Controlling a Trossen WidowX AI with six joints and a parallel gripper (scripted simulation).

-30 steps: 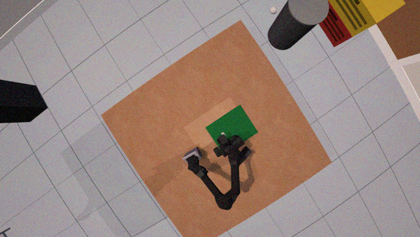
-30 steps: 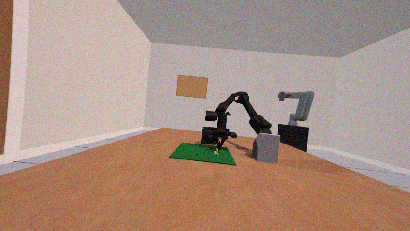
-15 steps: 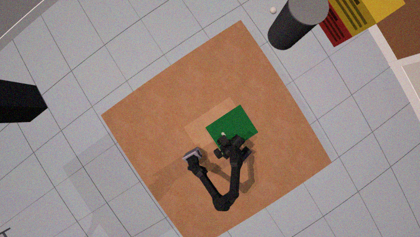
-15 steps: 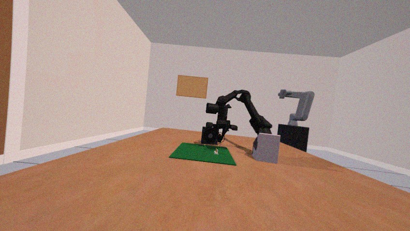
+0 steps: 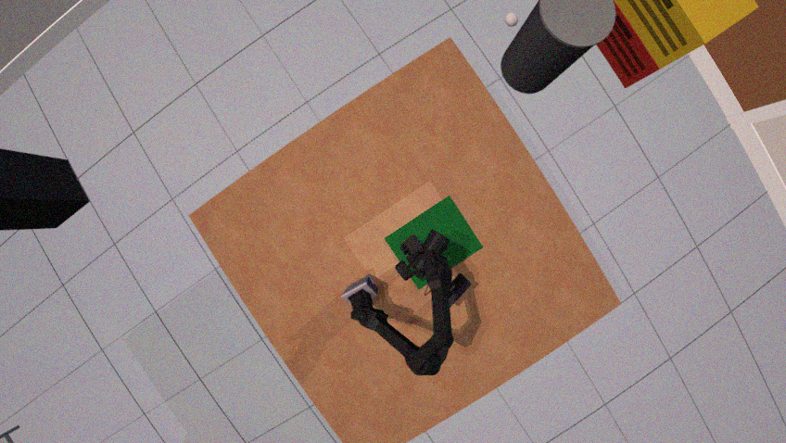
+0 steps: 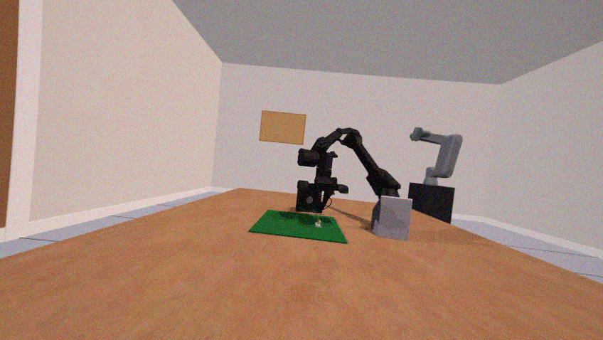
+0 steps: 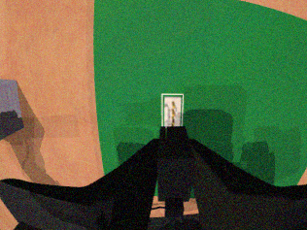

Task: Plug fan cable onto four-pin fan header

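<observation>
Right now my gripper tip is 60 mm above the white four-pin fan header. The rest, counted from my gripper tip: dark fan: 170 mm to the right, 40 mm ahead; then black plug: 10 mm to the right, 10 mm above; then green board: 80 mm below, 70 mm ahead.
</observation>
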